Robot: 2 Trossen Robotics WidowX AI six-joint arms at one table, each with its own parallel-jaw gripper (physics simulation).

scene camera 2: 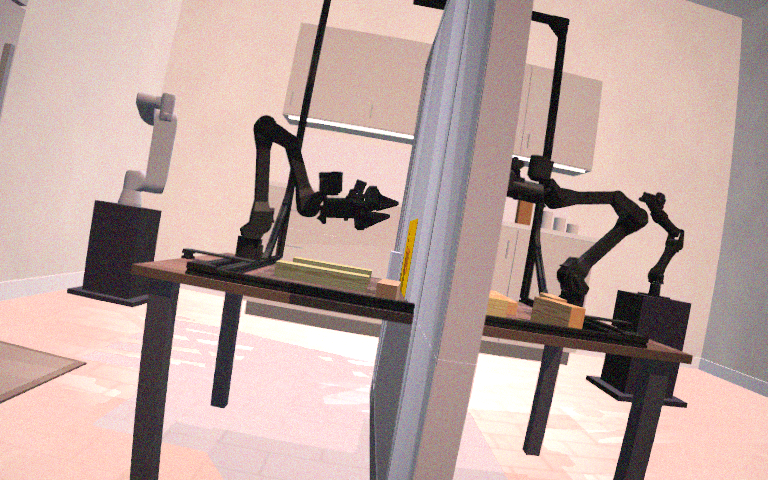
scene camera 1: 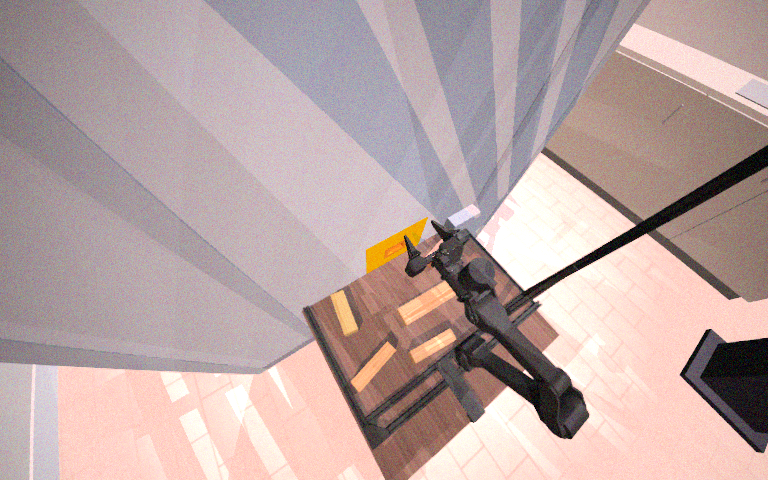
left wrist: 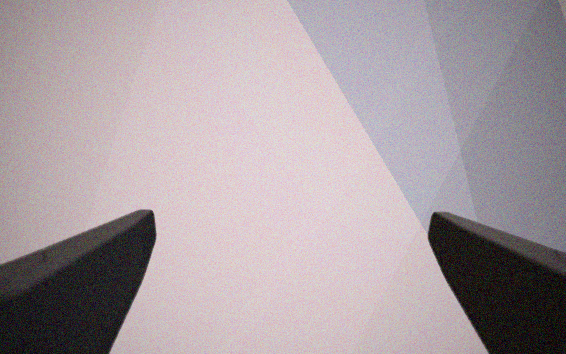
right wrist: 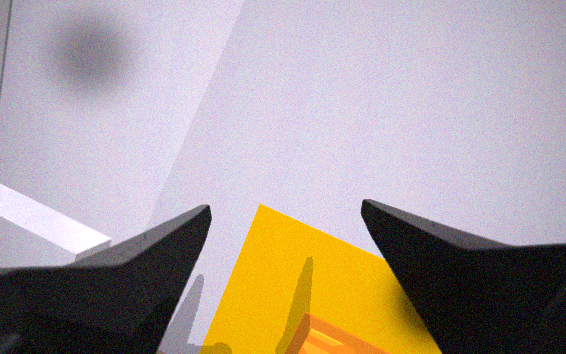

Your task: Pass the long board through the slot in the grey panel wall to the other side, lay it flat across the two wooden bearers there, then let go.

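Places are measured from the left arm's base along level axes (x ahead, y left, z up), in centimetres.
Where they show: left gripper, fingertip midpoint: (scene camera 1: 418,228) (left wrist: 295,224); right gripper, fingertip midpoint: (scene camera 2: 394,210) (right wrist: 287,208); left arm's base at its link origin: (scene camera 1: 463,357); right arm's base at its link origin: (scene camera 2: 246,259).
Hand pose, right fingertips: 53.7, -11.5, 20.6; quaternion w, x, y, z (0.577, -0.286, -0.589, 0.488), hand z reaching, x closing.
Note:
Each offset is from my right fingertips to the top centre of the thing, as dx, dy, dz. "spot": to the spot under its first point.
The grey panel wall (scene camera 1: 226,169) (scene camera 2: 498,169) (left wrist: 250,150) (right wrist: 425,100) divides the table. Its yellow plate (scene camera 1: 373,260) (scene camera 2: 413,237) (right wrist: 240,300) surrounds the orange-rimmed slot {spot: -9.8, +10.1, -15.7} (scene camera 1: 394,249). In scene camera 1, several wooden pieces {-19.8, +37.8, -17.5} (scene camera 1: 344,312) {-39.5, +37.9, -16.2} (scene camera 1: 373,366) {-32.7, +5.6, -19.2} (scene camera 1: 425,303) {-45.0, +18.9, -16.2} (scene camera 1: 433,345) lie apart on the table; I cannot tell which are bearers. Beyond the wall, long greenish wood {+15.9, +20.4, -18.7} (scene camera 2: 322,275) lies in two parallel strips. My left gripper (scene camera 1: 419,230) (left wrist: 295,224) is open and empty, raised facing the wall. My right gripper (scene camera 2: 394,209) (right wrist: 287,208) is open and empty, above the plate's height.
A small orange-brown block {-0.5, +34.9, -18.1} (scene camera 2: 387,288) sits near the wall foot. A pale block {spot: -13.2, -22.6, -12.5} (scene camera 1: 464,215) is at the wall beside the table corner; another pale ledge {spot: -4.4, -20.9, -12.5} (right wrist: 55,220) shows in the right wrist view. Black rails (scene camera 2: 339,294) edge the table, and dark frame posts (scene camera 2: 557,90) rise behind.

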